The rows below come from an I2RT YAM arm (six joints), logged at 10 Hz.
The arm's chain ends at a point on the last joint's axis. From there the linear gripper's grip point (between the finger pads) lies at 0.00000 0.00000 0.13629 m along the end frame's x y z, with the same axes.
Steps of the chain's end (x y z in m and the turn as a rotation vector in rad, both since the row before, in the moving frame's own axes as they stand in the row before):
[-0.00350 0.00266 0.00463 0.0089 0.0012 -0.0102]
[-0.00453 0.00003 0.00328 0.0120 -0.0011 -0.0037]
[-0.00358 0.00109 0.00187 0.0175 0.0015 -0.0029]
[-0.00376 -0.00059 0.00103 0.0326 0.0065 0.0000]
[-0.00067 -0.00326 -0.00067 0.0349 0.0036 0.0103]
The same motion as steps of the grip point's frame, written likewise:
[-0.00334 0.00145 0.00462 0.0089 0.0012 -0.0102]
[-0.00468 -0.00161 0.00327 0.0120 -0.0011 -0.0037]
[-0.00338 -0.00130 0.00185 0.0175 0.0015 -0.0029]
[-0.00287 -0.00503 0.00095 0.0326 0.0065 0.0000]
[-0.00015 -0.00801 -0.00075 0.0349 0.0036 0.0103]

